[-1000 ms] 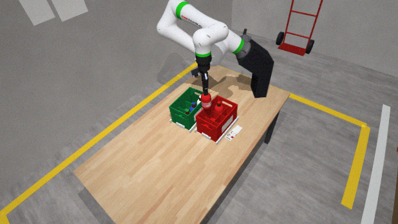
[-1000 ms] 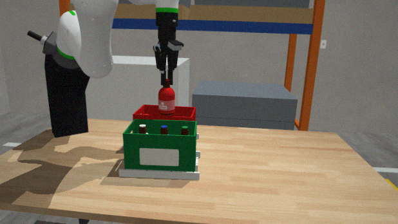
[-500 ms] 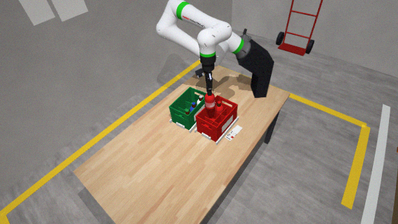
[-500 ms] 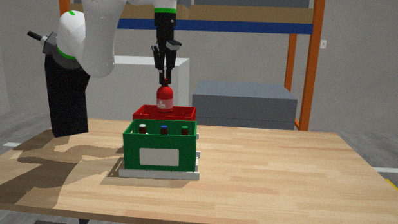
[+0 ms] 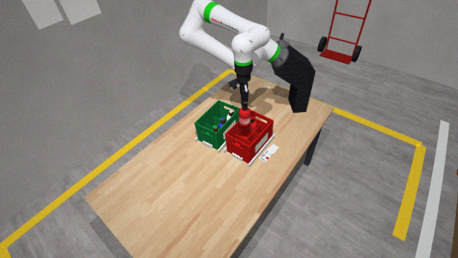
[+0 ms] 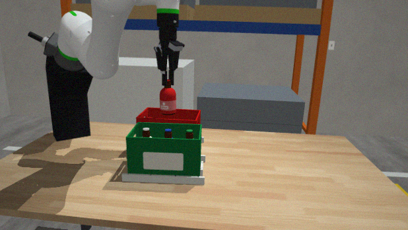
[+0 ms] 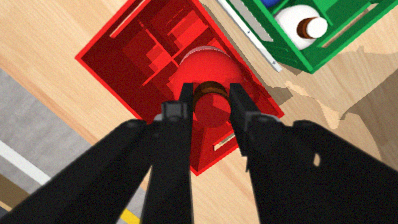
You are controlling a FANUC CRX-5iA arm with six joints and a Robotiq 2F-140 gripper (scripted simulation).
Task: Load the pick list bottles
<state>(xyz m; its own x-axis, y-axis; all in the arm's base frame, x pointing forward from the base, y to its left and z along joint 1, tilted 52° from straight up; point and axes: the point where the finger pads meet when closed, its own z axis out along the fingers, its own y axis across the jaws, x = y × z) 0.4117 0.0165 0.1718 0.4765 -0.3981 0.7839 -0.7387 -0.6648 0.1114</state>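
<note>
My gripper is now 27 cm above the red crate, 4 cm to the right of it and 1 cm short of it. Round my hand: blue-label bottle: 26 cm below, 16 cm to the right, 1 cm behind; then red-capped bottle: 26 cm below, 8 cm behind, 2 cm to the left; then white-capped bottle: 26 cm below, 14 cm to the right, 10 cm behind.
</note>
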